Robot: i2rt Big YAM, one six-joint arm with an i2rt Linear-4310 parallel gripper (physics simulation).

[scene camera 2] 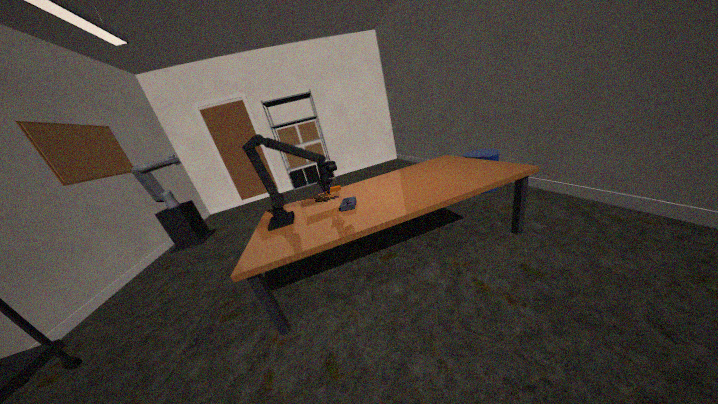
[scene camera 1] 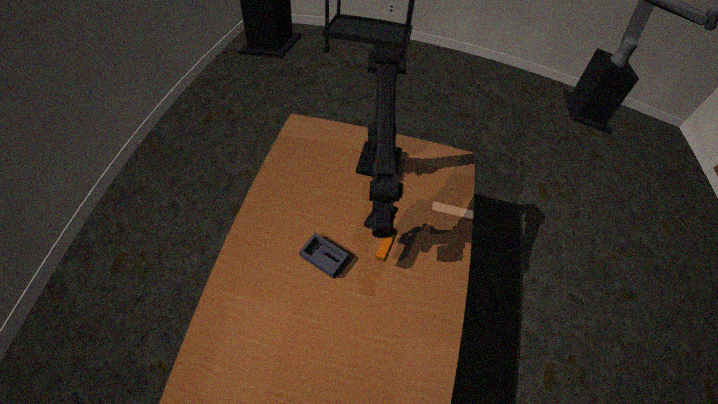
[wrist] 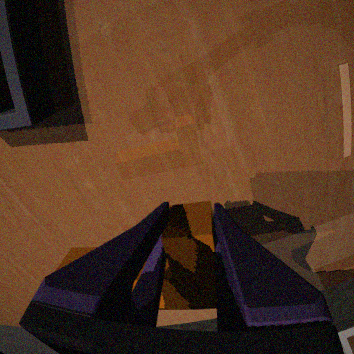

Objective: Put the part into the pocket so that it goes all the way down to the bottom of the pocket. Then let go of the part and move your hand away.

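Places are measured from the arm's base along level axes (x ahead, y left, z up), in metres.
Pixels of known places: gripper, fingertip midpoint: (scene camera 2: 327, 193) (wrist: 191, 210); arm's base at its link origin: (scene camera 2: 281, 218).
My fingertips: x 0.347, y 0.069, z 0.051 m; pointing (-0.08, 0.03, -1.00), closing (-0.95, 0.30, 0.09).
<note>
For each thing: its middle in the pictures, then the offset to it from my fingertips. Level surfaces: height alone.
- orange part at the middle of its body: (wrist: 129, 261) (scene camera 1: 382, 242) (scene camera 2: 333, 190) 0.008 m up, 0.049 m ahead, 0.020 m left
- wooden table at its surface level: 0.080 m down
- blue-grey block with the pocket, body centre: (scene camera 1: 323, 255) (scene camera 2: 348, 203) 0.062 m down, 0.111 m ahead, 0.156 m right
The orange part (scene camera 1: 384, 248) (scene camera 2: 332, 189) (wrist: 197, 225) sits between the fingers of my gripper (scene camera 1: 382, 232) (scene camera 2: 325, 188) (wrist: 191, 210), which is shut on it. The part is held low over the wooden table (scene camera 1: 300, 326) (scene camera 2: 426, 185). One end sticks out past the fingertips. The blue-grey block with the pocket (scene camera 1: 321, 262) (scene camera 2: 348, 203) lies flat on the table to the left of the gripper, apart from it. In the wrist view only its corner (wrist: 10, 88) shows, at the top left. The pocket is open and dark inside.
A pale flat strip (scene camera 1: 451, 209) (wrist: 345, 109) lies on the table near its right edge. Off the table stand a second arm on a black pedestal (scene camera 1: 599, 90) (scene camera 2: 175, 220), a shelf rack (scene camera 2: 296, 98) and a blue bin (scene camera 2: 481, 153).
</note>
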